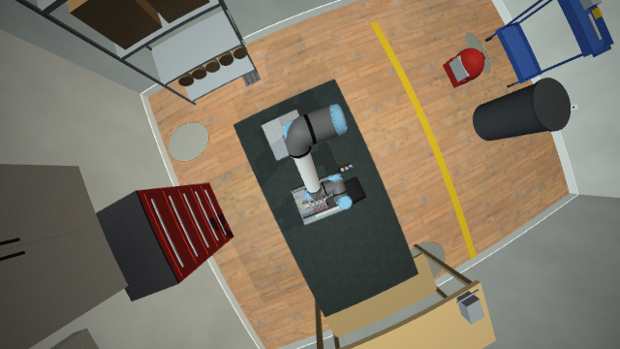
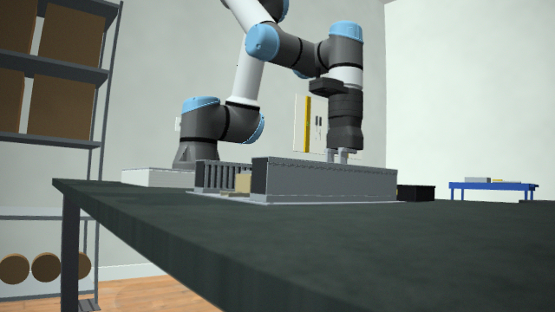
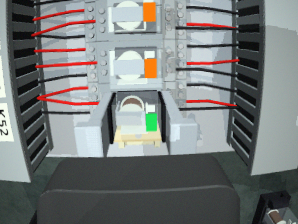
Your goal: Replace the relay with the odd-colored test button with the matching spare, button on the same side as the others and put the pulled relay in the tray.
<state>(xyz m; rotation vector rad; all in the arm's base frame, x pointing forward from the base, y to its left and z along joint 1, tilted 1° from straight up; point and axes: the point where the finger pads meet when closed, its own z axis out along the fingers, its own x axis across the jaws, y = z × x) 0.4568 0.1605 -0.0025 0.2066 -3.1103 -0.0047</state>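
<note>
Right now the panel is 10 mm ahead of my hand, 100 mm to the right of it and 50 mm below it. From my hand the other things lie so: tray 10 mm ahead, 170 mm to the left, 40 mm below; white relay 10 mm below.
</note>
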